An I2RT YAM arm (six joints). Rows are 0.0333 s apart.
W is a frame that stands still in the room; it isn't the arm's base.
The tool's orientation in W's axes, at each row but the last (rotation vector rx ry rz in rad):
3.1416, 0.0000, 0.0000
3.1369, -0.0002, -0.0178
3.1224, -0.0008, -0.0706
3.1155, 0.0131, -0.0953
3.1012, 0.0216, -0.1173
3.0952, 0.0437, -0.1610
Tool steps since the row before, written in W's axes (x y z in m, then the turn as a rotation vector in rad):
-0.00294, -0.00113, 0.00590, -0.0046, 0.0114, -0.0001
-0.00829, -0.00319, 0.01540, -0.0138, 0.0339, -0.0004
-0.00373, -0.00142, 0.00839, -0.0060, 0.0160, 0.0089
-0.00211, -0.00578, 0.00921, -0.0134, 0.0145, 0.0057
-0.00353, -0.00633, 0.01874, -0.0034, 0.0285, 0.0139
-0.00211, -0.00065, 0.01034, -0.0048, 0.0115, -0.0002
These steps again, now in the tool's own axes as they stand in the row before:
-0.00294, 0.00113, -0.00590, -0.0046, -0.0114, 0.0001
-0.00846, 0.00326, -0.01529, -0.0138, -0.0339, 0.0004
-0.00410, 0.00157, -0.00819, -0.0064, -0.0158, -0.0089
-0.00271, 0.00598, -0.00892, -0.0136, -0.0145, -0.0052
-0.00502, 0.00697, -0.01816, -0.0041, -0.0280, -0.0147
-0.00319, 0.00100, -0.01003, -0.0045, -0.0116, 0.0002

